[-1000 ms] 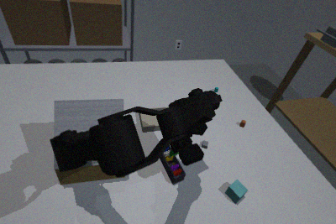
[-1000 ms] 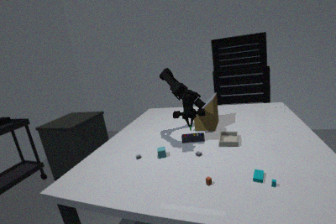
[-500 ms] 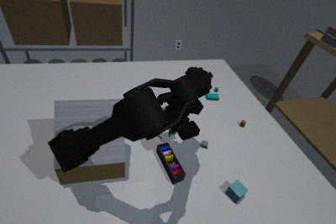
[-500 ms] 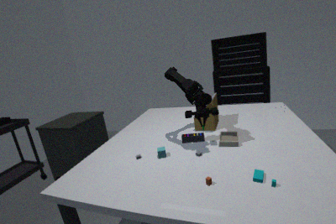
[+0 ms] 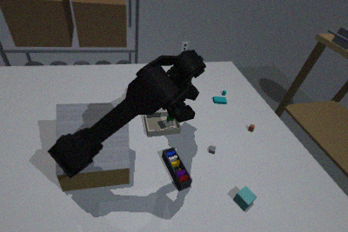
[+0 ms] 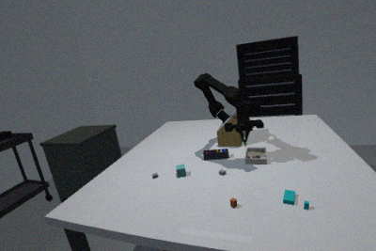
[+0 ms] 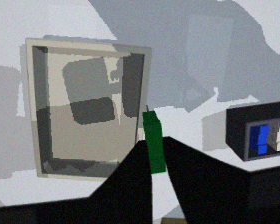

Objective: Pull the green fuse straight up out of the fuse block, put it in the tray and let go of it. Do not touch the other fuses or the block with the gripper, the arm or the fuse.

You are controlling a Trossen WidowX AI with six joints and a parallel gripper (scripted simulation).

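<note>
My gripper tip is now 10 cm above the tray, 5 cm to the right of it and 1 cm past it. Round my gripper tip: green fuse 1 cm below.
</note>
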